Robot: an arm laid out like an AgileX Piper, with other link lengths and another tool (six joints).
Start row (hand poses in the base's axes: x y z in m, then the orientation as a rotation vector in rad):
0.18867 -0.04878 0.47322 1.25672 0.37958 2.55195
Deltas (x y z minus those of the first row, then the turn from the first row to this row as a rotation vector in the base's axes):
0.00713 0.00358 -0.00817 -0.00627 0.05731 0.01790
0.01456 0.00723 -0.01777 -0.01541 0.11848 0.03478
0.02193 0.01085 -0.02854 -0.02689 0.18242 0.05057
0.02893 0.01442 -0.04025 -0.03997 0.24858 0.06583
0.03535 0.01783 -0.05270 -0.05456 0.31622 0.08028
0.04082 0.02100 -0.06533 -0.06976 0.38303 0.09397
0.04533 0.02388 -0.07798 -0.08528 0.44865 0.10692
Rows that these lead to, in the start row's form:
0.19580 -0.04520 0.46505 1.33244 0.41231 2.53193
0.20323 -0.04155 0.45545 1.41175 0.44865 2.50489
0.21060 -0.03793 0.44468 1.49309 0.48759 2.47129
0.21760 -0.03436 0.43297 1.57582 0.52841 2.43197
0.22402 -0.03095 0.42052 1.65870 0.57057 2.38702
0.22949 -0.02778 0.40789 1.73897 0.61245 2.33857
0.23400 -0.02490 0.39524 1.81619 0.65359 2.28726

